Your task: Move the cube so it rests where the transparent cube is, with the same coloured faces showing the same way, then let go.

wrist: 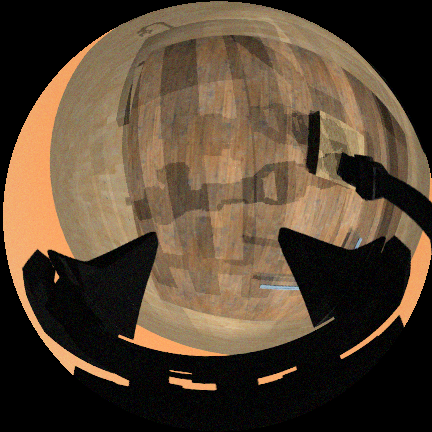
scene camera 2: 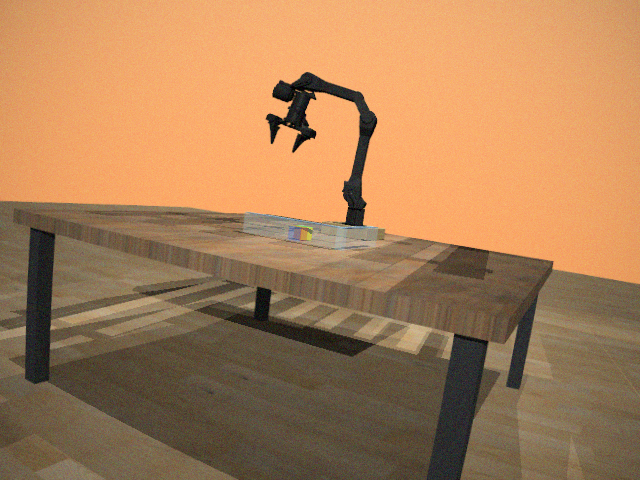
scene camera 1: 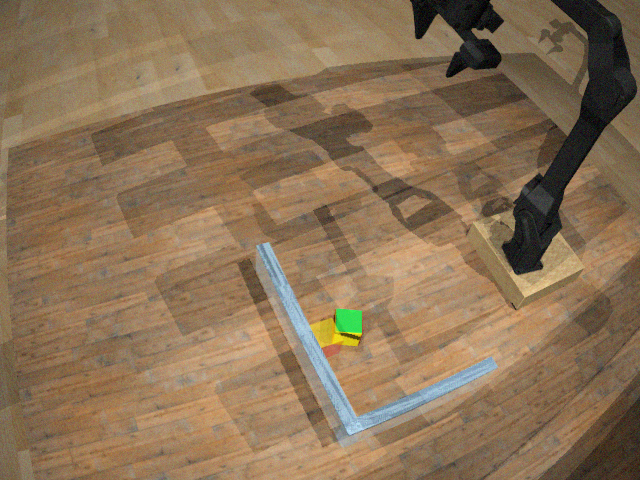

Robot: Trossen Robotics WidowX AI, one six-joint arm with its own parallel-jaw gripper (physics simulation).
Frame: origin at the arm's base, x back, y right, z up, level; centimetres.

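Seen in the pictures: gripper, between the fingertips: [wrist: 218, 236] [scene camera 2: 281, 148] [scene camera 1: 432, 57]; arm's base, origin of its link: [wrist: 346, 167] [scene camera 2: 354, 225] [scene camera 1: 522, 257].
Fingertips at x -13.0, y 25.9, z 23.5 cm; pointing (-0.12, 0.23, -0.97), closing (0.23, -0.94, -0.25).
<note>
Offsets run from my fingertips to a thing's top centre. "spot": to the spot under its first point. Level surfaces: height alone.
The cube @[dy -30.8, dx -20.5, dz -23.7 cm] [scene camera 1: 348, 321] rests on the table inside the angle of the low walls, green face up, with a yellow side showing below it in scene camera 1. The transparent cube @[dy -32.1, dx -24.4, dz -23.7 cm] [scene camera 1: 323, 332] is close beside it at the long wall, with a yellow top and a reddish side. In scene camera 2 the two overlap as a small purple, orange and yellow patch; their border is hard to tell. My gripper [scene camera 1: 433, 55] [scene camera 2: 283, 147] [wrist: 218, 236] is open and empty, high above the table and far from the cube. Neither cube shows in the wrist view.
Low blue-topped, see-through walls [scene camera 1: 305, 330] [wrist: 279, 287] form an L around the cubes: the long one is beside the transparent cube, the short one @[spot: dy -45.7, dx -13.9, dz -21.6 cm] [scene camera 1: 429, 395] is farther off. The arm's base stands on a wooden block [scene camera 1: 555, 279] [wrist: 327, 170]. Arm shadows cross the table @[dz -27.7 cm] [scene camera 2: 180, 237].
</note>
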